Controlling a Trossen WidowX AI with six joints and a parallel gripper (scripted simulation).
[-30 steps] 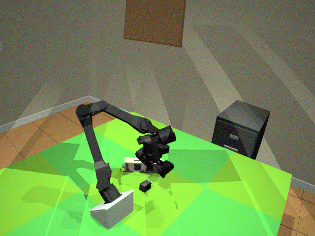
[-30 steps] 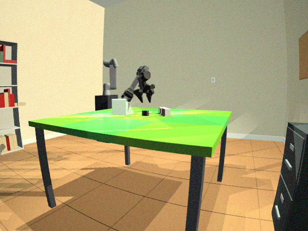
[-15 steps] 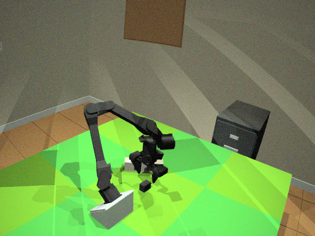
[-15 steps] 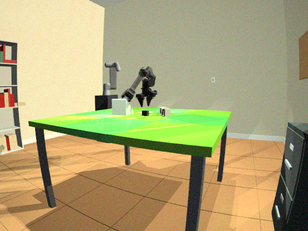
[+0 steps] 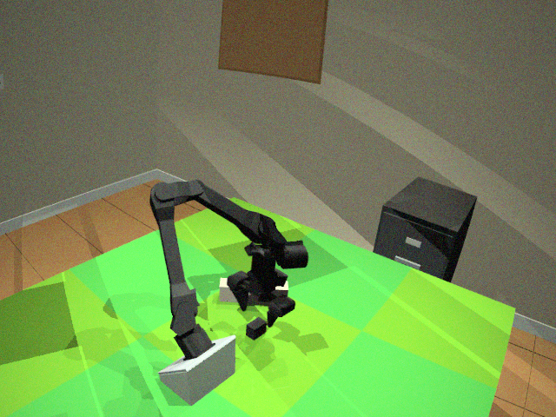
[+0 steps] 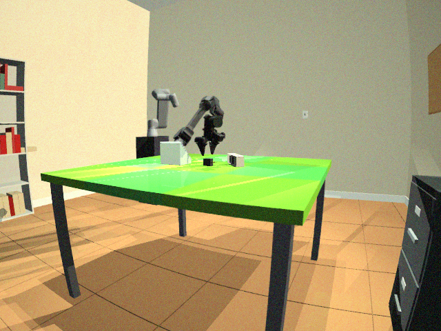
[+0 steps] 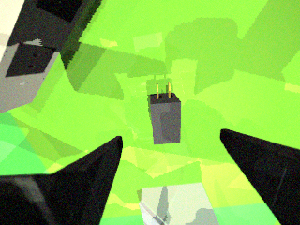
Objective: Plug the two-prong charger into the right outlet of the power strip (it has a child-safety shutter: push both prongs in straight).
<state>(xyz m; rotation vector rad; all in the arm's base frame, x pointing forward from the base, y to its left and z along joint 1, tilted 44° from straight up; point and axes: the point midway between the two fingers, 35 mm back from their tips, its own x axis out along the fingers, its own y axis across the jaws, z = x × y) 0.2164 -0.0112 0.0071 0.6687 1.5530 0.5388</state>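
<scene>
Now: gripper tip 2 cm short of the two-prong charger and 4 cm above it.
</scene>
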